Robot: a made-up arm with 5 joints.
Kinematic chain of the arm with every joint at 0, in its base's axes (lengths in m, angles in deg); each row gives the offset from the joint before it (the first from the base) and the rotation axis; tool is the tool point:
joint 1: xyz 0 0 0.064 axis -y
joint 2: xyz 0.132 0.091 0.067 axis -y
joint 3: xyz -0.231 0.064 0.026 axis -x
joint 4: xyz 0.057 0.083 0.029 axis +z
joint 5: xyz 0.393 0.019 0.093 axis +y
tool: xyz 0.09 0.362 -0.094
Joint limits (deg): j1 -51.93..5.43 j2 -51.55..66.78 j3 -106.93..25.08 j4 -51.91..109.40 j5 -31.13..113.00
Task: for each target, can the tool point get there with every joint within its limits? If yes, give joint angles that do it. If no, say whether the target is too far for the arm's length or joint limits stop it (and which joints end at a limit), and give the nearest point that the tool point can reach.
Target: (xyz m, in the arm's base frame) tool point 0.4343 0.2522 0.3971
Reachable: yes | joints -8.00 51.80 14.77 -39.05 21.37
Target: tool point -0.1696 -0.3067 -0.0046
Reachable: no: joint limits stop it (at a limit: joint 1, joint 2, joint 3, joint 5) | nearest point -0.4545 -0.0746 0.0384 | short by 0.370 m
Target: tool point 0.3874 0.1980 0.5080
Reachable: yes | joints -11.88 24.52 -83.66 -18.22 39.67
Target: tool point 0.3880 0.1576 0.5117
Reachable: yes | joints -6.79 8.36 -89.67 -14.58 63.47
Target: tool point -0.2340 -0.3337 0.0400
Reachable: no: joint limits stop it (at a limit: joint 1, joint 2, joint 3, joint 5) | nearest point -0.4458 -0.0773 0.0936 | short by 0.337 m
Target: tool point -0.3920 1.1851 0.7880
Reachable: no: too far | nearest point -0.2154 0.7727 0.5678 | short by 0.500 m
